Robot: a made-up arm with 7 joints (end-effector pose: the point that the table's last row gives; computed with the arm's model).
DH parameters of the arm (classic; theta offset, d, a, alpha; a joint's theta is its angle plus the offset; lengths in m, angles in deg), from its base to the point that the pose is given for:
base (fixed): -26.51 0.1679 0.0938 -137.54
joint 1: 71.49 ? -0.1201 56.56
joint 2: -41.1 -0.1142 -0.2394 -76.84
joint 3: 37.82 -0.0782 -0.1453 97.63
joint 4: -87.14 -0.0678 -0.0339 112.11
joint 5: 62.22 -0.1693 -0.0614 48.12
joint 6: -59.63 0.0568 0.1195 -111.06
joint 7: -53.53 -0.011 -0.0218 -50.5
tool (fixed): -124.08 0.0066 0 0
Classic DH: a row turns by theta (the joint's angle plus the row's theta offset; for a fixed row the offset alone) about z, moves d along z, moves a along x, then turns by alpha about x.
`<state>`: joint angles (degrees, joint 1 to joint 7).
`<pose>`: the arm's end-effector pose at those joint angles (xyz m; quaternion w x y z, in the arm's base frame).
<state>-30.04 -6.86 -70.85 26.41 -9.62 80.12 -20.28</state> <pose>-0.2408 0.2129 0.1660 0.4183 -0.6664 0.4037 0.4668</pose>
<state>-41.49 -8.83 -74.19 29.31 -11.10 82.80 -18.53</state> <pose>-0.2725 0.1541 0.0930 0.3486 -0.7482 0.3420 0.4491</pose>
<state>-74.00 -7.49 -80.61 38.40 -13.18 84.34 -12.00</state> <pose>-0.2656 -0.0350 -0.0606 0.1755 -0.8727 0.2159 0.4011</pose>
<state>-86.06 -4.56 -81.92 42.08 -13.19 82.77 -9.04</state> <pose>-0.2376 -0.1020 -0.0955 0.1175 -0.8925 0.1925 0.3907</pose>
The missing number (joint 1, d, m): -0.0316
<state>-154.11 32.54 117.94 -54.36 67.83 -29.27 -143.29</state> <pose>-0.1650 -0.4182 0.2427 0.4858 -0.6127 0.3974 -0.4804</pose>
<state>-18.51 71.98 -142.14 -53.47 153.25 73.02 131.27</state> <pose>-0.0856 0.0095 0.4884 0.1777 0.5567 0.3978 -0.7073</pose>
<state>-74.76 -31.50 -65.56 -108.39 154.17 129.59 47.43</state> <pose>-0.2968 -0.1281 -0.1636 0.0462 0.7723 0.4699 -0.4250</pose>
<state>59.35 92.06 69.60 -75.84 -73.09 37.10 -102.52</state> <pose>0.1326 -0.4199 0.4356 0.3903 0.0716 0.9177 0.0201</pose>
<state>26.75 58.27 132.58 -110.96 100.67 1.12 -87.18</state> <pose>-0.0481 -0.1702 0.4898 0.8191 -0.2127 -0.1598 -0.5082</pose>
